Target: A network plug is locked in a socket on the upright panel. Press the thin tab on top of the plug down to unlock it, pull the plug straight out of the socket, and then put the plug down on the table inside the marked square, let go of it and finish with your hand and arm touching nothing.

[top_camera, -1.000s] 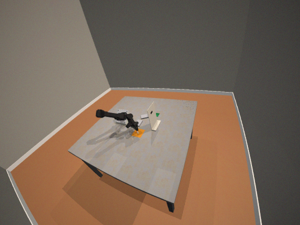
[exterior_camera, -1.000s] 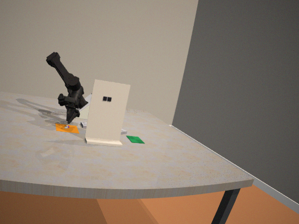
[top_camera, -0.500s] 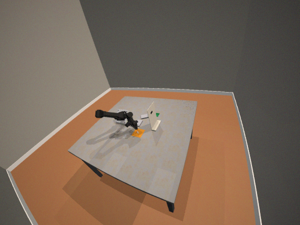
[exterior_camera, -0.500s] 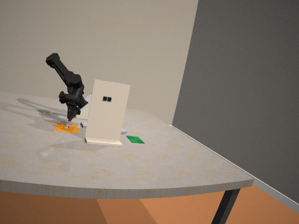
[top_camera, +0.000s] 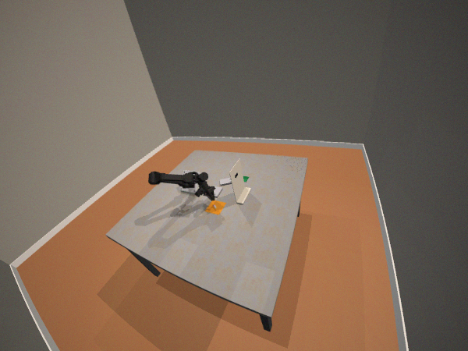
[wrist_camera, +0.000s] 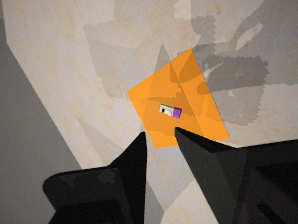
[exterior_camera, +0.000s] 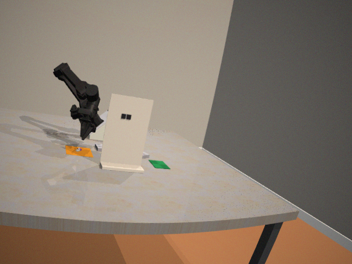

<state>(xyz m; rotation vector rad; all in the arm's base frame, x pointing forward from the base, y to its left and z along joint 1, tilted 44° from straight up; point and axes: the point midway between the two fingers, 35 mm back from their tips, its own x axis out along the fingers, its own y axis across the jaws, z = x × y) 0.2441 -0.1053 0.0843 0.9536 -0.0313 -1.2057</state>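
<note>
Now: gripper tip 1 cm to the left of the network plug and 5 cm above it. Also, from my gripper tip: orange marked square: 1 cm ahead, 1 cm to the right, 6 cm below; then upright cream panel: 17 cm ahead, 13 cm to the left, 7 cm above.
</note>
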